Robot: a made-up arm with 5 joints. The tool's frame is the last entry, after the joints.
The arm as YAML. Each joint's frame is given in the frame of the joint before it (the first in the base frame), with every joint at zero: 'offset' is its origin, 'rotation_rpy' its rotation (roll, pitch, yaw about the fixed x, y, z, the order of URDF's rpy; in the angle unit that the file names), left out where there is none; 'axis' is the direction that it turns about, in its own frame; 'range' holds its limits. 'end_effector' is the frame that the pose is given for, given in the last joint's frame.
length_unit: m
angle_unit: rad
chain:
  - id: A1
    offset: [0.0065, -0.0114, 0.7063]
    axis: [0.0, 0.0, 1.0]
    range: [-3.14, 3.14]
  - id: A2
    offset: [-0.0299, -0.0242, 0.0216]
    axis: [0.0, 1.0, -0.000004]
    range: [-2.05, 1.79]
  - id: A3
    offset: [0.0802, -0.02, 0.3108]
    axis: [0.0, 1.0, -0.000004]
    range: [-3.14, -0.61]
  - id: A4
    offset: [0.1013, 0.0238, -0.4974]
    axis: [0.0, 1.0, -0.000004]
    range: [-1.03, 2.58]
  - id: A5
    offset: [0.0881, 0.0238, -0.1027]
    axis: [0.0, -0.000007, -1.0]
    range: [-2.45, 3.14]
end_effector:
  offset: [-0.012, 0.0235, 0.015]
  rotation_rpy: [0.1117, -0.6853, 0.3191]
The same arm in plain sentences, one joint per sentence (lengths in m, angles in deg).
The arm has five revolute joints in a row. What follows holds with every joint at zero, and every direction is one of the base frame's.
The first joint is mounted 0.0065 m along +x and 0.0114 m along -y and 0.7063 m along +z from the base frame's origin and turns about +z, from -179.91 to 179.91 deg.
The second joint is mounted 0.0299 m along -x and 0.0242 m along -y and 0.0216 m along +z from the first joint and turns about +y, from -117.46 to 102.56 deg.
The third joint is mounted 0.0802 m along +x and 0.02 m along -y and 0.3108 m along +z from the second joint and turns about +y, from -179.91 to -34.95 deg.
The fourth joint is mounted 0.1013 m along +x and 0.0238 m along +y and 0.4974 m along -z from the third joint and turns about +y, from -59.01 to 147.82 deg.
The fifth joint is mounted 0.0881 m along +x and 0.0238 m along +y and 0.1027 m along -z from the fourth joint and turns about -z, from -140.37 to 179.91 deg.
The tool frame, which is the frame that the pose is given for, is mounted 0.012 m along -x and 0.0235 m along +y and 0.015 m along +z from the fifth joint; its axes are the base frame's turned by roll 6.4, pitch -39.26 and yaw 18.28 deg (as in URDF: about the fixed x, then y, then z).

